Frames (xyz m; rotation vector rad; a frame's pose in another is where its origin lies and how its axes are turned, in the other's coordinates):
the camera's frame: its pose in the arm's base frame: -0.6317 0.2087 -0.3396 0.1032 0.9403 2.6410
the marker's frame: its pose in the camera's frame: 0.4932 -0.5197 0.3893 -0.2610 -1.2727 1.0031
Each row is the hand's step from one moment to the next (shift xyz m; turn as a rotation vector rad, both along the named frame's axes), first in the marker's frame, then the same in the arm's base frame.
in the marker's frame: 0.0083 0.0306 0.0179 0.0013 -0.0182 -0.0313
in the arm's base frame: 0.0223 -0.0283 0.0053 -0.0339 0.0126 0.0014
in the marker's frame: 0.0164 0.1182 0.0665 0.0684 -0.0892 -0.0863
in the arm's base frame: 0.0843 -0.1074 0.0048 -0.1034 0.0632 0.0734
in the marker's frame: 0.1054 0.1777 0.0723 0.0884 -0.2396 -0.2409
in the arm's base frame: 0.0953 -0.1779 0.0848 -0.2818 0.1827 0.1023
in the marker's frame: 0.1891 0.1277 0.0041 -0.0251 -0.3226 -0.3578
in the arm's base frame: 0.0154 -0.1524 0.1692 -0.4048 0.2623 -0.0071
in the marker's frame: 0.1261 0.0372 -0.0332 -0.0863 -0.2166 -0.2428
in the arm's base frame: -0.0331 -0.0605 0.1168 -0.2707 0.1862 -0.0735
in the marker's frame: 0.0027 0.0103 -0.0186 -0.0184 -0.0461 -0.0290
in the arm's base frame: -0.0167 -0.0134 -0.0002 -0.0353 0.0432 -0.0139
